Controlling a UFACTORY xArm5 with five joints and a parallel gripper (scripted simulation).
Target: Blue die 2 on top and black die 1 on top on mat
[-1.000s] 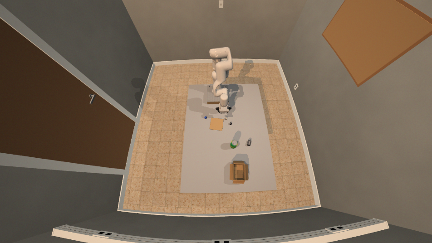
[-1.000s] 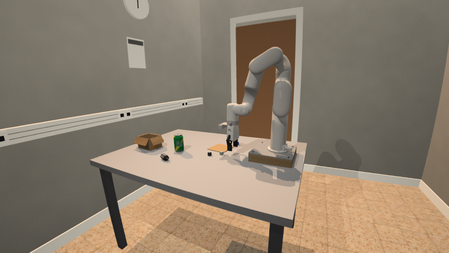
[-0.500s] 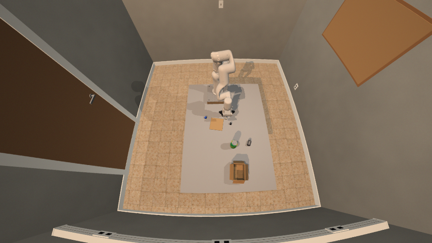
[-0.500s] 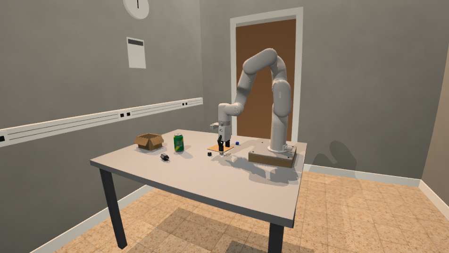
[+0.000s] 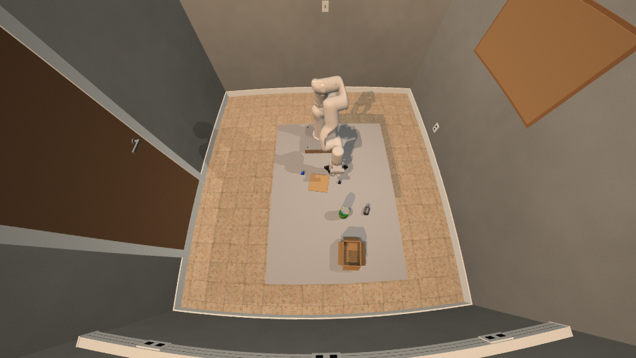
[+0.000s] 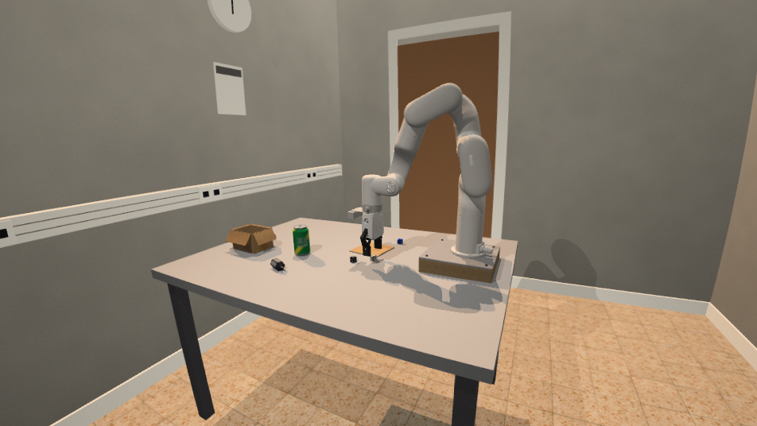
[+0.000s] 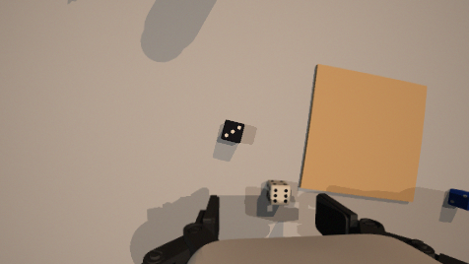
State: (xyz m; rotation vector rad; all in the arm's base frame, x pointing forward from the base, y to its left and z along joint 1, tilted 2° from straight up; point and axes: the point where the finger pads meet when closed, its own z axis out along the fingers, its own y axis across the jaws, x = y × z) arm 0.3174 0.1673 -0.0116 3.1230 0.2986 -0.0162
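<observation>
Now: hand 1 cm short of the white die, 2 cm to the left of it and 4 cm above it. The rest, counted from my hand: mat 9 cm ahead, 11 cm to the right, 5 cm below; blue die 4 cm ahead, 25 cm to the right, 4 cm below; black die 6 cm ahead, 4 cm to the left, 4 cm below.
</observation>
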